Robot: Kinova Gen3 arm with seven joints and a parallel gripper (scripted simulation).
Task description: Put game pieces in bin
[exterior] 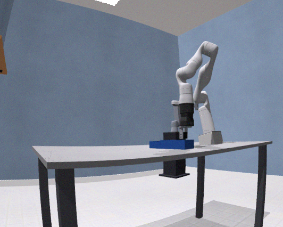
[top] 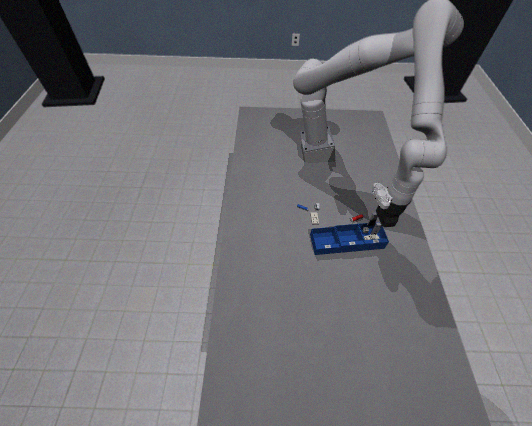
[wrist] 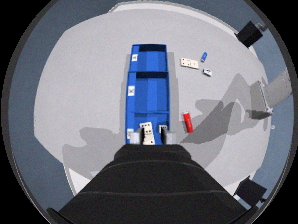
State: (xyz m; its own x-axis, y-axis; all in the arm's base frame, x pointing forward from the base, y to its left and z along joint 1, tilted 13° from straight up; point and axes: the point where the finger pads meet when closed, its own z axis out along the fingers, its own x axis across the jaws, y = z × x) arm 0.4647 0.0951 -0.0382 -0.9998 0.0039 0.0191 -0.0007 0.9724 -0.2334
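Right now my hand is 2 cm past the die and 6 cm above it. Also, from my hand: red cylinder: 8 cm behind, 2 cm to the right, 6 cm below; blue three-compartment bin: 1 cm ahead, 8 cm to the right, 5 cm below; grey-white piece: 15 cm behind, 16 cm to the right, 6 cm below.
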